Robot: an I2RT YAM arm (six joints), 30 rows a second.
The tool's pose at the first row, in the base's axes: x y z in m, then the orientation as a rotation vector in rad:
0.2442 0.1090 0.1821 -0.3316 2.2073 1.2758
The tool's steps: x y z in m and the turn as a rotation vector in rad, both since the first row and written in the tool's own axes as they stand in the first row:
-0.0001 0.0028 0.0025 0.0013 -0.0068 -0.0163
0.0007 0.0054 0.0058 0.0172 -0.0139 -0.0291
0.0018 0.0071 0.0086 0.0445 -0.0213 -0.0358
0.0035 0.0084 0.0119 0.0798 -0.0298 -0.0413
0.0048 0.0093 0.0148 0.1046 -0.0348 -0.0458
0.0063 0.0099 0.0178 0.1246 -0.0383 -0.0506
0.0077 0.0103 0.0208 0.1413 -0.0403 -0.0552
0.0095 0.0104 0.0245 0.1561 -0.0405 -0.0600
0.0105 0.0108 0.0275 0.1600 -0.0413 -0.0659
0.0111 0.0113 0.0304 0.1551 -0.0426 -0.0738
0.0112 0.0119 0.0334 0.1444 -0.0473 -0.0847
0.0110 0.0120 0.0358 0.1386 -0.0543 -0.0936
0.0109 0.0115 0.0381 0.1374 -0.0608 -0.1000
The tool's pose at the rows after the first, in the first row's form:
0.2438 0.1126 0.1832 -0.3436 2.1953 1.2650
0.2431 0.1168 0.1833 -0.3459 2.1927 1.2394
0.2424 0.1201 0.1828 -0.3372 2.1986 1.2041
0.2415 0.1237 0.1815 -0.3234 2.2079 1.1601
0.2410 0.1267 0.1802 -0.3150 2.2146 1.1289
0.2406 0.1297 0.1786 -0.3098 2.2196 1.1032
0.2403 0.1326 0.1769 -0.3067 2.2242 1.0815
0.2401 0.1359 0.1745 -0.3058 2.2291 1.0620
0.2401 0.1387 0.1730 -0.3099 2.2276 1.0545
0.2404 0.1415 0.1719 -0.3191 2.2206 1.0560
0.2411 0.1444 0.1711 -0.3313 2.2065 1.0624
0.2420 0.1465 0.1704 -0.3379 2.1938 1.0640
0.2431 0.1482 0.1692 -0.3404 2.1848 1.0617

